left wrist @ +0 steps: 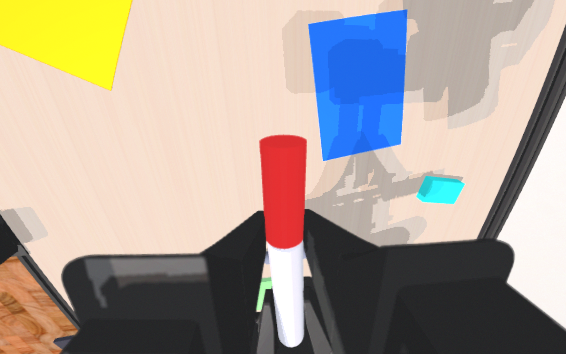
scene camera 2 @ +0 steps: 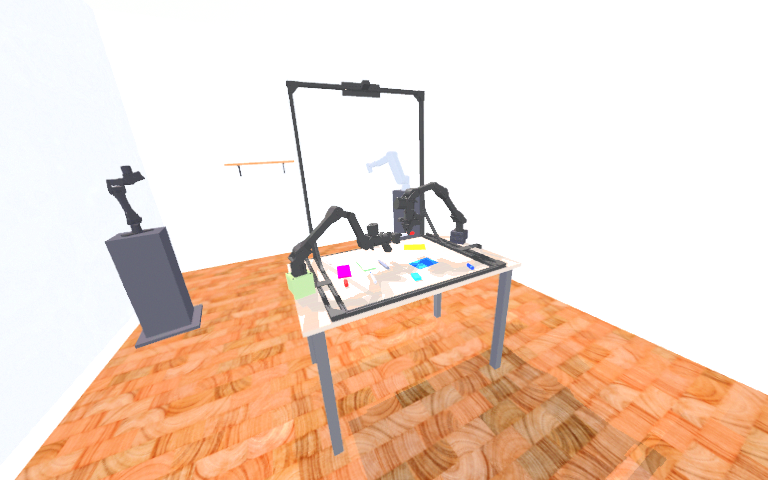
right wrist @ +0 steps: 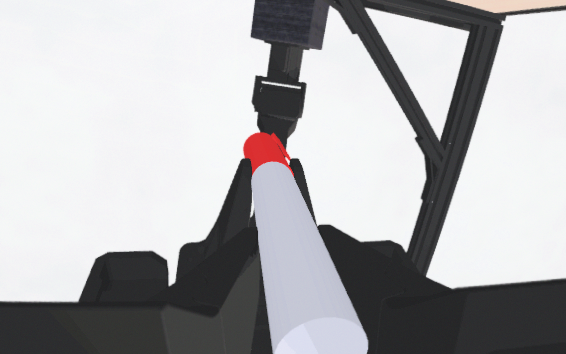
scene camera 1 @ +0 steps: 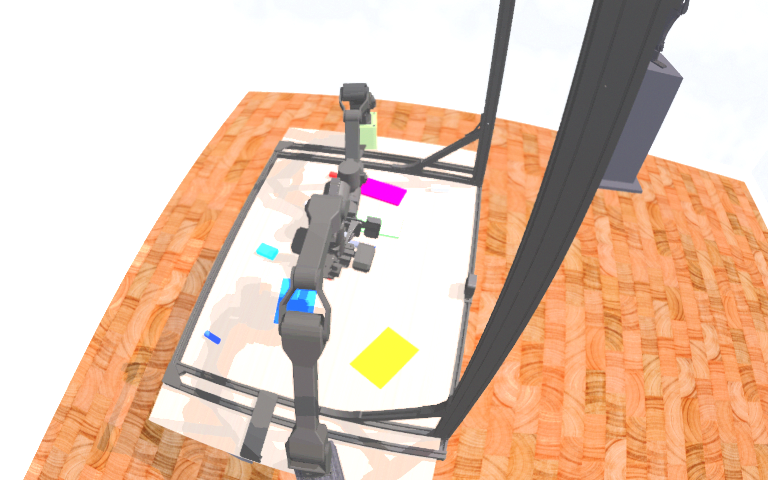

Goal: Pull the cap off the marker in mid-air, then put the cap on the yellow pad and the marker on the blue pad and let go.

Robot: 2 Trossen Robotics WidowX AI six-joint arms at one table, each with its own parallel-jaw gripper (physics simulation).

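Places are measured from the left arm's base along level axes (x back, y up, z left), in millimetres.
Pixels of known places: left gripper, between the fingertips: (left wrist: 283,218) (scene camera 2: 407,235) (right wrist: 271,162); right gripper, between the fingertips: (left wrist: 286,294) (scene camera 2: 400,234) (right wrist: 287,239); left arm's base, origin of its link: (scene camera 2: 459,230) (right wrist: 287,44) (scene camera 1: 315,463); right arm's base, origin of its link: (scene camera 2: 299,273) (scene camera 1: 362,119).
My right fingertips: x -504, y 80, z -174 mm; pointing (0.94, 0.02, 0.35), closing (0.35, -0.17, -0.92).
Note:
Ahead of a thing's pixels: the offset from my right fingertips to its top centre.
The marker's white barrel {dx +16, dy +5, dz +9 mm} (left wrist: 289,295) (right wrist: 300,260) and red cap {dx +57, dy +5, dz +30 mm} (left wrist: 283,192) (right wrist: 262,150) are joined in mid-air. My left gripper (left wrist: 283,218) (right wrist: 271,162) is shut on the cap near where it meets the barrel. My right gripper (right wrist: 287,239) is shut on the barrel, its fingers against both sides. Both grippers are close together; the arms partly hide them in scene camera 1. The blue pad {dx +25, dy -167, dz +141 mm} (scene camera 1: 300,302) (scene camera 2: 423,263) (left wrist: 360,75) lies below, partly hidden by the left arm in scene camera 1. The yellow pad {dx +243, dy -167, dz -51 mm} (scene camera 1: 385,356) (scene camera 2: 414,246) (left wrist: 65,40) lies flat on the table.
A cyan block {dx -165, dy -153, dz +202 mm} (scene camera 1: 266,251) (scene camera 2: 416,276) (left wrist: 442,190) lies beside the blue pad. A small dark blue piece {dx +95, dy -147, dz +399 mm} (scene camera 1: 212,337) (scene camera 2: 470,266), a magenta pad {dx -319, dy -160, dz -190 mm} (scene camera 1: 384,191) (scene camera 2: 343,271) and a red piece {dx -422, dy -147, dz -62 mm} (scene camera 2: 346,283) lie farther out. Dark rails edge the table.

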